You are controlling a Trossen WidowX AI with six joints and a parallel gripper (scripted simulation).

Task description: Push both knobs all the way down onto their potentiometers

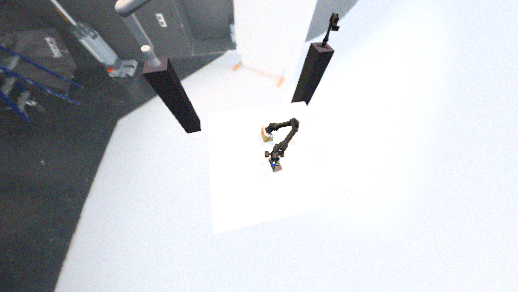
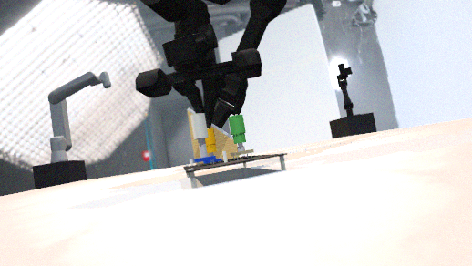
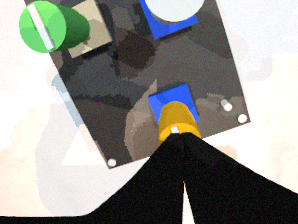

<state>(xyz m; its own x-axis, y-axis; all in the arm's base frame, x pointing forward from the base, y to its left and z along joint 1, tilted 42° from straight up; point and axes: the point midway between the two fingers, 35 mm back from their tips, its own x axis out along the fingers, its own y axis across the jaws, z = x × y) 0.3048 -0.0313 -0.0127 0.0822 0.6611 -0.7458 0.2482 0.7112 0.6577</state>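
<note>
My gripper tip is 10 mm above the yellow knob. From my gripper tip the other things lie so: green knob (60 mm ahead, 30 mm to the left, 10 mm below).
</note>
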